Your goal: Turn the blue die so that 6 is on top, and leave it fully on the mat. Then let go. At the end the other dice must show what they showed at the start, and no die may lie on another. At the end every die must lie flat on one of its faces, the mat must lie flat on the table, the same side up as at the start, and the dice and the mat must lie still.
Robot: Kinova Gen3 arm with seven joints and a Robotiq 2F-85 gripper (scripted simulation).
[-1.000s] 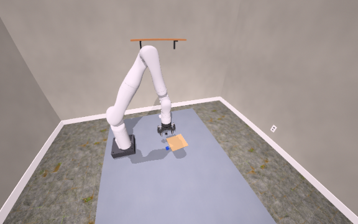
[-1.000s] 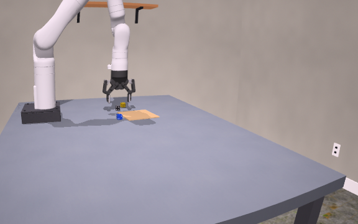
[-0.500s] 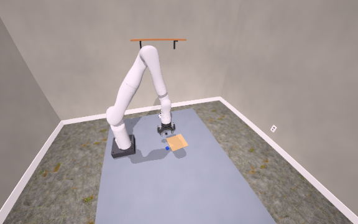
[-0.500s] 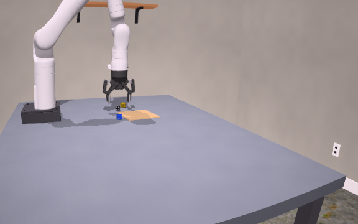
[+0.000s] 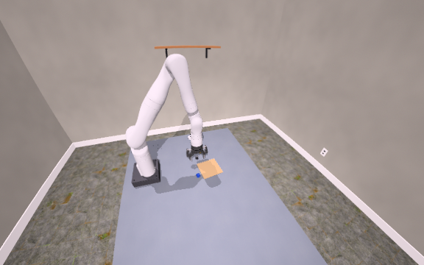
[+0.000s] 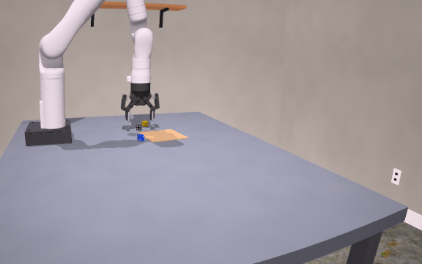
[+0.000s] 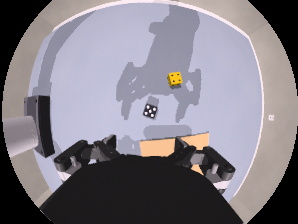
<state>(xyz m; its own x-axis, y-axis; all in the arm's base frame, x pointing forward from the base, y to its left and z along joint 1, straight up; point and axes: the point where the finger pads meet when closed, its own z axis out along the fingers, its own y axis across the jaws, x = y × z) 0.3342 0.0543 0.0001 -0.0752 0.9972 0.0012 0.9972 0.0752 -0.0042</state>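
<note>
Right now the black die is 50 mm to the left of my hand and 40 mm below it. From my hand the other things lie so: mat: 70 mm to the right, 70 mm ahead, 50 mm below; yellow die: 110 mm to the left, 40 mm below, 40 mm ahead; blue die: 120 mm to the right, 40 mm below, 20 mm behind.
</note>
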